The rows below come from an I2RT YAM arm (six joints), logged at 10 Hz.
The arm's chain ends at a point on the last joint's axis. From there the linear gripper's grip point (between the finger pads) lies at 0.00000 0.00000 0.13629 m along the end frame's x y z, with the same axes.
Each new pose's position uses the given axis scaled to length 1; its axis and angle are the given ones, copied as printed.
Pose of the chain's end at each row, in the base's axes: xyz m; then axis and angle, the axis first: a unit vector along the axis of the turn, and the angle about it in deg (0 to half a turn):
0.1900, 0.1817, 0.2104, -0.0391, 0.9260, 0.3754, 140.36
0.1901, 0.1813, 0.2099, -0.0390, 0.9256, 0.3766, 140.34
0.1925, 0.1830, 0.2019, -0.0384, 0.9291, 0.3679, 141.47
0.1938, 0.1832, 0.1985, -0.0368, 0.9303, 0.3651, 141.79
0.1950, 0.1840, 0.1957, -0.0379, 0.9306, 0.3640, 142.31
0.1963, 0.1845, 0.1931, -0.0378, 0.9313, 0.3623, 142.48
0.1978, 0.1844, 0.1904, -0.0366, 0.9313, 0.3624, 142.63
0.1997, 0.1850, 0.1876, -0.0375, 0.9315, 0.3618, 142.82
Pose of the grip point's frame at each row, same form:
0.2670, 0.2690, 0.1394, -0.0391, 0.9260, 0.3754, 140.36
0.2671, 0.2688, 0.1392, -0.0390, 0.9256, 0.3766, 140.34
0.2679, 0.2693, 0.1282, -0.0384, 0.9291, 0.3679, 141.47
0.2690, 0.2690, 0.1238, -0.0368, 0.9303, 0.3651, 141.79
0.2692, 0.2699, 0.1202, -0.0379, 0.9306, 0.3640, 142.31
0.2703, 0.2701, 0.1171, -0.0378, 0.9313, 0.3623, 142.48
0.2716, 0.2700, 0.1142, -0.0366, 0.9313, 0.3624, 142.63
0.2731, 0.2706, 0.1111, -0.0375, 0.9315, 0.3618, 142.82

